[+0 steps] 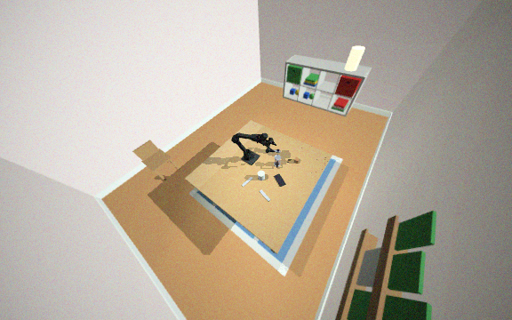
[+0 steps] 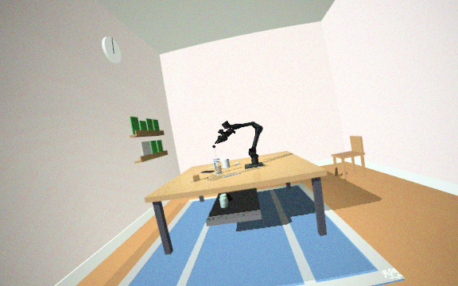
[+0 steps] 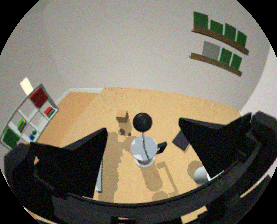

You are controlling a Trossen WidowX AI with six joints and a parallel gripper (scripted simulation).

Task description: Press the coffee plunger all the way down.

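My gripper tip is 15 cm above the coffee press, 3 cm short of it and 1 cm to the left of it. From my gripper tip the other things lie so: small brown block (26 cm below, 21 cm ahead, 15 cm to the left).
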